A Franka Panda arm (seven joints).
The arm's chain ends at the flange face. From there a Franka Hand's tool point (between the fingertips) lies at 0.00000 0.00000 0.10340 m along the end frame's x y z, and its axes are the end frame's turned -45 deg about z.
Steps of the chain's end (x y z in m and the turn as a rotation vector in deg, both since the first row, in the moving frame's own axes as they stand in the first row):
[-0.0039 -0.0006 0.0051 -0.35 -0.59 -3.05]
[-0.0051 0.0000 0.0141 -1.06 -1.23 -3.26]
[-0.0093 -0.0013 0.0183 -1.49 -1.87 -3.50]
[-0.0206 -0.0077 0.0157 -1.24 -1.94 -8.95]
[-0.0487 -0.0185 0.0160 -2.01 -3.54 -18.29]
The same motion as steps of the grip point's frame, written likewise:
[-0.0035 -0.0035 0.0051 0.17 -0.66 -3.05]
[-0.0065 -0.0037 0.0141 0.12 -1.62 -3.26]
[-0.0100 -0.0078 0.0182 0.27 -2.38 -3.50]
[-0.0132 -0.0206 0.0156 0.49 -2.25 -8.95]
[-0.0286 -0.0483 0.0157 1.08 -3.92 -18.29]

